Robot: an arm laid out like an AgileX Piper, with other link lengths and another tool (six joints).
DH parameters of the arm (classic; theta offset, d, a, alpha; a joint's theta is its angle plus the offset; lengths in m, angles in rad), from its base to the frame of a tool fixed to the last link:
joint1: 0 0.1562 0 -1.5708
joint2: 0.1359 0 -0.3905 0
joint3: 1.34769 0 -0.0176 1.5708
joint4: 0 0.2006 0 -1.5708
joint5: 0 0 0 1.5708
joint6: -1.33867 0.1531 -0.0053 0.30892
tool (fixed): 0 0.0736 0 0
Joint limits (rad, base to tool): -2.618..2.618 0..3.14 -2.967..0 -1.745..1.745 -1.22..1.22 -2.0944..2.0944
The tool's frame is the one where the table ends.
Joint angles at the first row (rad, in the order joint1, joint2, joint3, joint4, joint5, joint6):
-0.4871 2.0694 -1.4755 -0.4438 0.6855 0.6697
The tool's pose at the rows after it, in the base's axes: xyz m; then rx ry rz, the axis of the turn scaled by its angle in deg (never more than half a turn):
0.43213 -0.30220 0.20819 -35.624 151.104 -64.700
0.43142 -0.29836 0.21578 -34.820 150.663 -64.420
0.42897 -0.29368 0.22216 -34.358 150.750 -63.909
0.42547 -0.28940 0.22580 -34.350 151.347 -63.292
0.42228 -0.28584 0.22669 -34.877 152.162 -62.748
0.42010 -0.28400 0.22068 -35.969 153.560 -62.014
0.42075 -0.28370 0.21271 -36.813 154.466 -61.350
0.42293 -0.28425 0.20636 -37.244 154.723 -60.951
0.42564 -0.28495 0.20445 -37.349 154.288 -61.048
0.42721 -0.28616 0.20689 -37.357 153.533 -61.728
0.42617 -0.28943 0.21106 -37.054 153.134 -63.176
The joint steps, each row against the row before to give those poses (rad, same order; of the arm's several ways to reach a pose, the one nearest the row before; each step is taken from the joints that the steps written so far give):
0.0017 -0.0091 0.0001 0.0151 -0.0028 -0.0018
0.0038 -0.0170 -0.0007 0.0146 0.0078 -0.0034
0.0046 -0.0169 -0.0002 0.0151 0.0168 -0.0058
0.0042 -0.0123 0.0000 0.0121 0.0220 -0.0069
0.0044 -0.0062 -0.0001 0.0063 0.0217 -0.0069
0.0032 0.0087 -0.0001 0.0009 0.0184 -0.0055
0.0013 0.0154 -0.0002 0.0003 0.0032 -0.0030
-0.0001 0.0137 0.0001 0.0004 -0.0075 -0.0012
0.0001 0.0058 0.0000 -0.0017 -0.0119 0.0008
0.0000 -0.0025 0.0000 -0.0075 -0.0095 0.0029
-0.0010 -0.0053 0.0000 -0.0222 -0.0018 0.0160

